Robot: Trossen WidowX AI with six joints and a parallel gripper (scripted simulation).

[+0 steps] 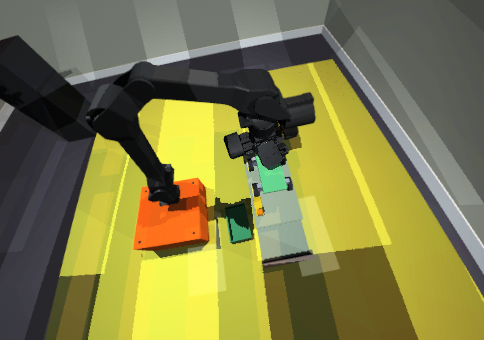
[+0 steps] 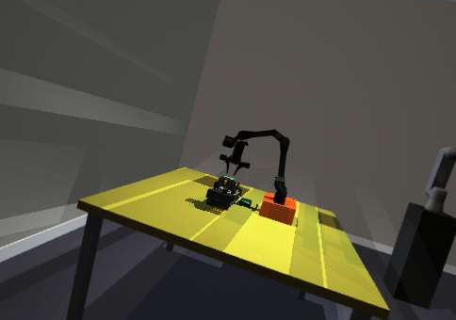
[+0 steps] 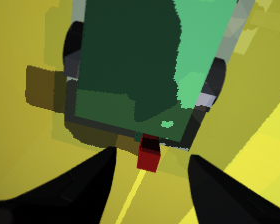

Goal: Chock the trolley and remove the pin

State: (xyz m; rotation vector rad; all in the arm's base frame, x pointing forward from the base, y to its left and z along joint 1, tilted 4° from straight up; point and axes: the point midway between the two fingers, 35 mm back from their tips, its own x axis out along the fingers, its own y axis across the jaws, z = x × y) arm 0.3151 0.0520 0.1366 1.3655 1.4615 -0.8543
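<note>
Right now my gripper tip is 6 cm above the red-headed stop pin and 4 cm to the right of it. Also, from my gripper tip: trolley: 8 cm below, 6 cm to the right, 2 cm ahead; green tray: 20 cm below, 18 cm to the right, 12 cm behind; yellow chock: 15 cm to the right, 11 cm below, 4 cm behind.
</note>
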